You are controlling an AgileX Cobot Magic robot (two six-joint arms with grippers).
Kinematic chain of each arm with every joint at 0, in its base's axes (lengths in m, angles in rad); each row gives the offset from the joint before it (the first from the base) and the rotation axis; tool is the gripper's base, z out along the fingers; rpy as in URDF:
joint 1: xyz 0 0 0.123 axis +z
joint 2: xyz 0 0 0 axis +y
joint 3: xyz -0.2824 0 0.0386 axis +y
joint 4: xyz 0.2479 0 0.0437 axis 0.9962 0 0.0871
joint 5: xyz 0 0 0 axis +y
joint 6: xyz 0.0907 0 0.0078 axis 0.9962 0 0.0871
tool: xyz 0 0 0 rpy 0 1.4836 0
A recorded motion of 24 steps. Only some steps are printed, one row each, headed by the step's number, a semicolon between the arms.
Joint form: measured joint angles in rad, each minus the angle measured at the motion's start. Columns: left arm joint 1, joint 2, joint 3, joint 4, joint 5, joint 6; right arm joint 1, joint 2, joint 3, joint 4, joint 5, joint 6.
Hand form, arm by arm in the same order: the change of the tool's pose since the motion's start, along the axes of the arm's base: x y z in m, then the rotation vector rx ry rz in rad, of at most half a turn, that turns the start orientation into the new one. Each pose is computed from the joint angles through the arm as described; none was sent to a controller.
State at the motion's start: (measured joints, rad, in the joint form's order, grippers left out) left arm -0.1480 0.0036 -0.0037 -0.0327 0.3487 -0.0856; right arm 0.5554 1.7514 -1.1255 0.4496 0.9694 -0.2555
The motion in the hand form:
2: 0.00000 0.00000 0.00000 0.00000 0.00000 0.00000; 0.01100 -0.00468 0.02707 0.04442 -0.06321 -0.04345
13: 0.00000 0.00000 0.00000 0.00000 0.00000 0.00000; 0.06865 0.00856 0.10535 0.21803 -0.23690 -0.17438
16: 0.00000 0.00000 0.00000 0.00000 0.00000 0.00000; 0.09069 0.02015 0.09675 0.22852 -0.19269 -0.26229
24: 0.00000 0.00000 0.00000 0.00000 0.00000 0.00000; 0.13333 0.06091 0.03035 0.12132 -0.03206 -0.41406
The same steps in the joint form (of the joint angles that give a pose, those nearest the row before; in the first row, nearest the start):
2: 0.0000 0.0000 0.0000 0.0000 0.0000 0.0000; -0.0304 -0.0386 -0.0594 -0.0005 0.0150 0.0206
13: 0.0000 0.0000 0.0000 0.0000 0.0000 0.0000; -0.0844 0.0294 -0.4342 0.0371 0.0539 0.1139
16: 0.0000 0.0000 0.0000 0.0000 0.0000 0.0000; -0.0844 0.1224 -0.5319 0.0418 0.0538 0.2116
24: 0.0000 0.0000 0.0000 0.0000 0.0000 0.0000; -0.0393 0.4109 -0.7584 -0.0289 0.0973 0.4662

